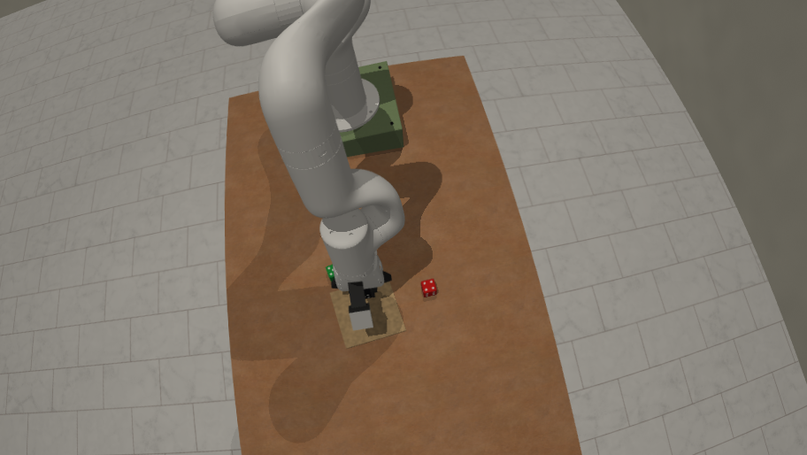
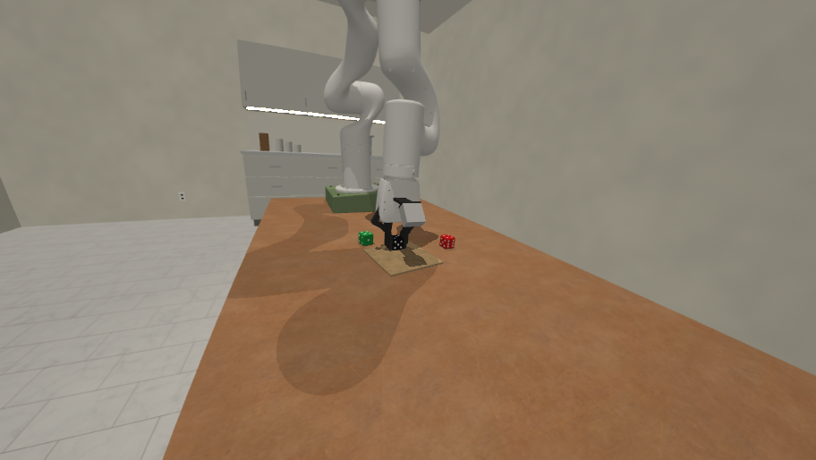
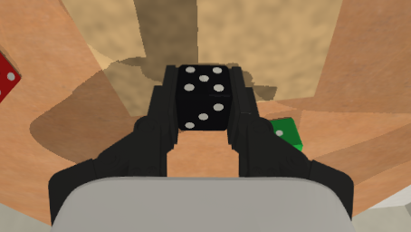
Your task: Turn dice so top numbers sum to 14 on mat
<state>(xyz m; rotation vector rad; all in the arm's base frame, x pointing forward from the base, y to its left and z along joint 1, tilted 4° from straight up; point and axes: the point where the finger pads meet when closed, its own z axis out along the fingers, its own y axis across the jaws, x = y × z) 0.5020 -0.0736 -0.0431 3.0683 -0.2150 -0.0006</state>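
Now: hand 1 cm above the black die. The rest, counted from my hand: green die (6 cm behind, 6 cm to the right, 1 cm below); then tan square mat (4 cm ahead, 1 cm to the right, 2 cm below); then red die (3 cm ahead, 14 cm to the left, 1 cm below).
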